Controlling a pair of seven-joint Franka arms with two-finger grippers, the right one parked.
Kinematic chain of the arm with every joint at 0, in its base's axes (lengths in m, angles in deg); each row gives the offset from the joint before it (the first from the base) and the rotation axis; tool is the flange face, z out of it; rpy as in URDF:
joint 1: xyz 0 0 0.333 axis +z
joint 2: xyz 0 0 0 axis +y
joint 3: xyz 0 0 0.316 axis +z
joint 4: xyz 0.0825 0 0 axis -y
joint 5: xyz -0.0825 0 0.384 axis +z
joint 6: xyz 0 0 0 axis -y
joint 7: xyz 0.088 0 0 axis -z
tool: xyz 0 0 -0.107 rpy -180 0 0
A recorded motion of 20 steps. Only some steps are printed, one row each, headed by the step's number.
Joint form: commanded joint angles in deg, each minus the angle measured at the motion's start. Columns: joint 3, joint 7, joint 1, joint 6, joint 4, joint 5, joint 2.
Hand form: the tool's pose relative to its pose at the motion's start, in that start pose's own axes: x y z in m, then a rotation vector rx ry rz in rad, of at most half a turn. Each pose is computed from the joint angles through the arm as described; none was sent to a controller.
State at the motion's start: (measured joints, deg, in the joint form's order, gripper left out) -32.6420 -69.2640 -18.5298 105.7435 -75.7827 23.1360 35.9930
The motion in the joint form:
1: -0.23 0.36 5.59 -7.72 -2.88 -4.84 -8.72
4: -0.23 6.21 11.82 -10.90 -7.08 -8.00 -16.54
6: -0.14 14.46 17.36 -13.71 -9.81 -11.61 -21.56
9: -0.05 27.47 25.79 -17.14 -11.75 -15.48 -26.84
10: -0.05 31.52 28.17 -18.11 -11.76 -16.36 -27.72
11: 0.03 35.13 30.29 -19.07 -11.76 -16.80 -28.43
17: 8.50 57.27 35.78 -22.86 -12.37 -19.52 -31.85
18: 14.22 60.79 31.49 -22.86 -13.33 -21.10 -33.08
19: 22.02 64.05 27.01 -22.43 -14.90 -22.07 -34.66
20: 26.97 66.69 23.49 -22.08 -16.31 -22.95 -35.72
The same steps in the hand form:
1: 0.0234 -0.0606 -0.0601 0.0538 -0.0282 -0.0987
4: 0.0450 -0.1213 -0.1000 0.0763 -0.0281 -0.1030
6: 0.0625 -0.1719 -0.1202 0.0871 -0.0663 -0.0601
9: 0.0915 -0.2452 -0.1446 0.0795 -0.1107 0.0129
10: 0.1005 -0.2654 -0.1499 0.0727 -0.1241 0.0405
11: 0.1087 -0.2847 -0.1537 0.0715 -0.1348 0.0642
17: 0.1497 -0.4033 -0.1645 0.0420 -0.1934 0.2044
18: 0.1472 -0.4120 -0.1666 0.0211 -0.1989 0.2411
19: 0.1496 -0.4396 -0.1676 0.0064 -0.1979 0.2399
20: 0.1478 -0.4515 -0.1664 -0.0107 -0.2014 0.2610

